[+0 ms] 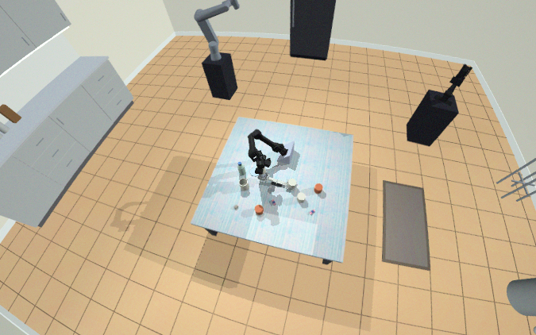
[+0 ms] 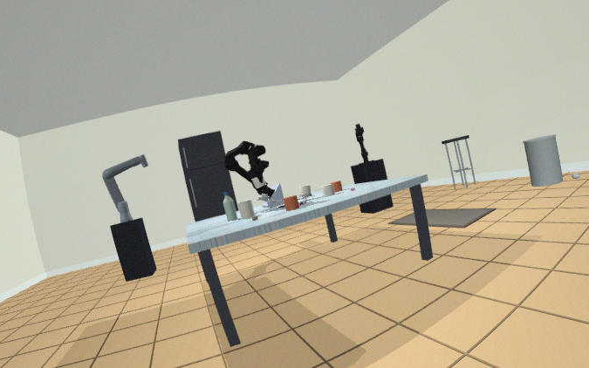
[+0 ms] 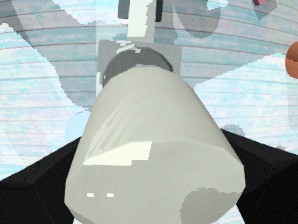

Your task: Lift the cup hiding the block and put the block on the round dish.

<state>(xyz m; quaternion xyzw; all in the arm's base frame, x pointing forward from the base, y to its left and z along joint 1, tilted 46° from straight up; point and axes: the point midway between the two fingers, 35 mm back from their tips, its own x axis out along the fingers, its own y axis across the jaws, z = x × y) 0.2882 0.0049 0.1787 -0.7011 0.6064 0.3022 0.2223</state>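
The round pale blue dish lies 60 mm behind my gripper tip, 100 mm to the right of it and 170 mm below it. From my gripper tip the other things lie so: pale green bottle: 10 mm behind, 210 mm to the right, 60 mm below; cream mug: 120 mm ahead, 130 mm to the right, 130 mm below; balance: 140 mm to the left, 130 mm below.
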